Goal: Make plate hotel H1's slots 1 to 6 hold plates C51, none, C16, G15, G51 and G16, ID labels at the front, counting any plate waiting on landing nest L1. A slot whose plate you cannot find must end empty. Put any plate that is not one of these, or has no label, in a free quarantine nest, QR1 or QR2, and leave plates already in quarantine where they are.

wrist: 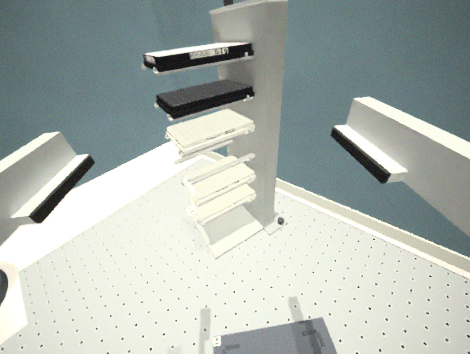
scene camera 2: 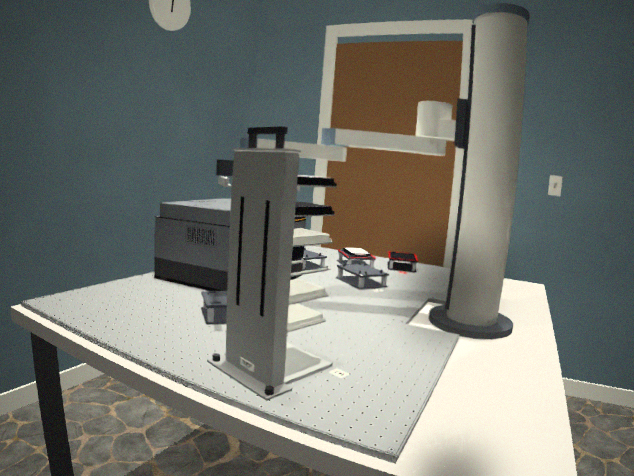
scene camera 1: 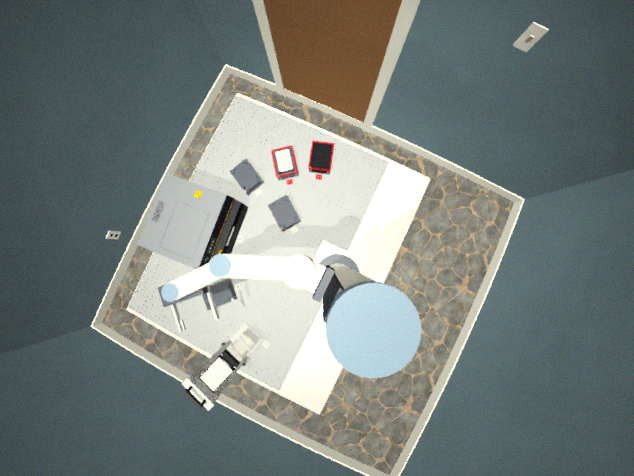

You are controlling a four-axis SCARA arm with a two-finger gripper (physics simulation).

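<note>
Plate hotel H1 point(scene camera 1: 217, 374) point(scene camera 2: 258, 256) point(wrist: 265, 100) stands at the table edge. In the wrist view its top slot holds a white-topped black plate point(wrist: 200, 59), label in front reading like G16. Below is a black plate point(wrist: 205, 96) with no label visible on the faces shown. Slot 4 holds a cream plate point(wrist: 212, 127); slot 3 looks empty. Slots 2 and 1 hold cream plates point(wrist: 223, 182) point(wrist: 227, 204), labels too small to read. My gripper point(scene camera 1: 194, 311) point(wrist: 210, 131) is open and empty, apart from the hotel, facing its slots at an angle.
Red-rimmed quarantine nests stand at the back: one holds a white-topped plate point(scene camera 1: 284, 160) point(scene camera 2: 356, 251); the other point(scene camera 1: 321, 156) point(scene camera 2: 403, 257) shows a black top. Grey nests point(scene camera 1: 246, 176) point(scene camera 1: 284, 212) point(wrist: 272, 340) look empty; L1's label is unreadable. A grey instrument point(scene camera 1: 181, 225) point(scene camera 2: 192, 245) stands beside them.
</note>
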